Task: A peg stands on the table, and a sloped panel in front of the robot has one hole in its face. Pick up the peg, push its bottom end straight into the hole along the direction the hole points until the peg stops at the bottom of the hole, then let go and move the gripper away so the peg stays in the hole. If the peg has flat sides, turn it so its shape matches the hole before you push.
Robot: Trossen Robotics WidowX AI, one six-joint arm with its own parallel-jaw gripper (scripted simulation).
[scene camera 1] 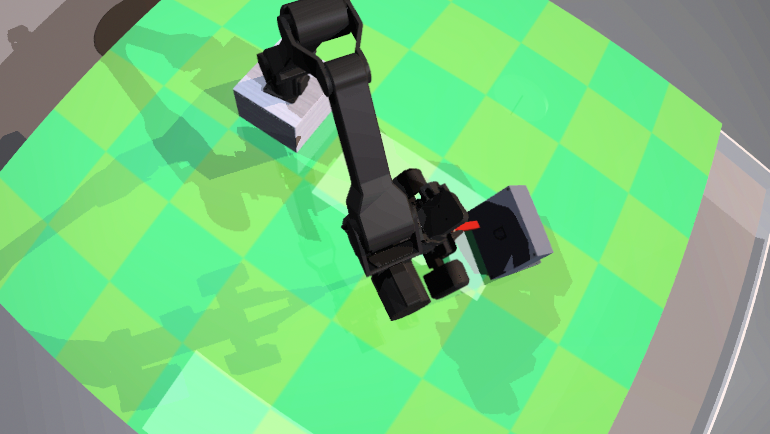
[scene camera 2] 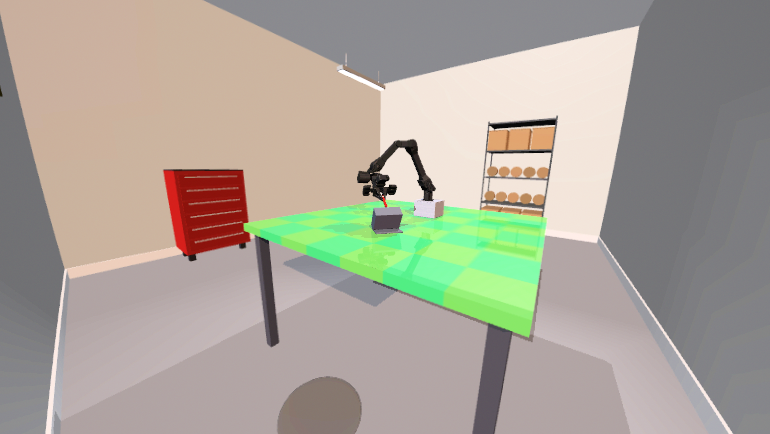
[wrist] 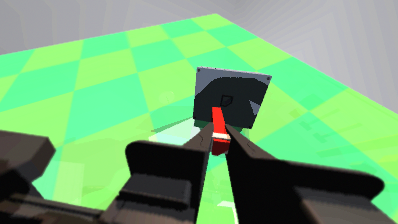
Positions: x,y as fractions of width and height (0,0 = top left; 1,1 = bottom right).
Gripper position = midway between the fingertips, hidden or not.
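Note:
The gripper is carrying a red peg. In scene camera 1 you'd see the gripper (scene camera 1: 0.60,0.53) and a panel (scene camera 1: 0.67,0.48). The wrist view shows the gripper (wrist: 0.55,0.57) too, along with the panel (wrist: 0.63,0.40).

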